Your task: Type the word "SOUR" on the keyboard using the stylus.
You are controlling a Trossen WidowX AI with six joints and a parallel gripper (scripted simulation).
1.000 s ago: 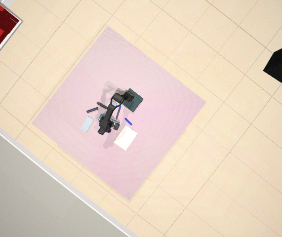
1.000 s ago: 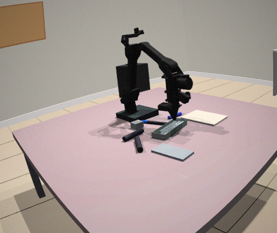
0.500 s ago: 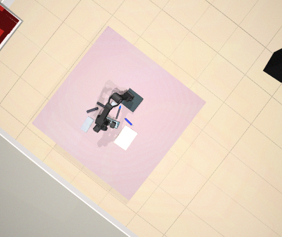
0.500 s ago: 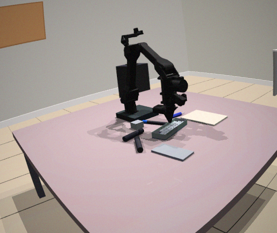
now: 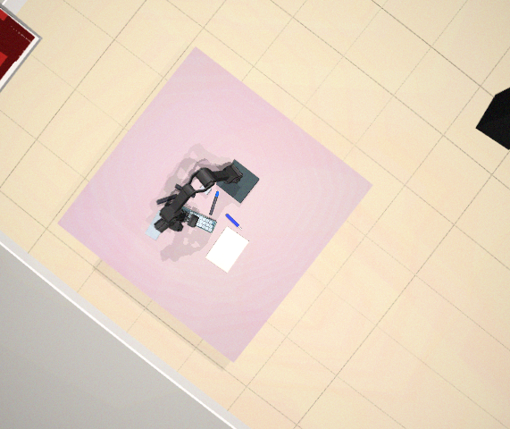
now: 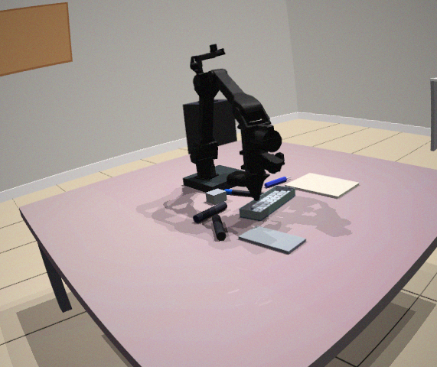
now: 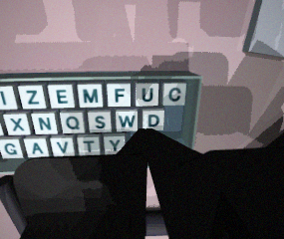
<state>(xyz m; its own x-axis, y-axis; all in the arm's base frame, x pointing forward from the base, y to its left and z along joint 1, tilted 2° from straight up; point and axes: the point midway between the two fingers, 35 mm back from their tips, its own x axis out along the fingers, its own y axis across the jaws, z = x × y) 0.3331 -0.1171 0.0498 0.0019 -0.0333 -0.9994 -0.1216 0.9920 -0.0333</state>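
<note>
Now: gripper tip 110 mm past the blue stylus, 270 mm to the right of it and 30 mm above it. From my gripper tip the other things lie so: dark pen (170 mm behind, 90 mm to the left, 30 mm below); then grey slab (140 mm ahead, 110 mm to the right, 40 mm below); then small grey cube (180 mm behind, 20 mm to the left, 30 mm below).
</note>
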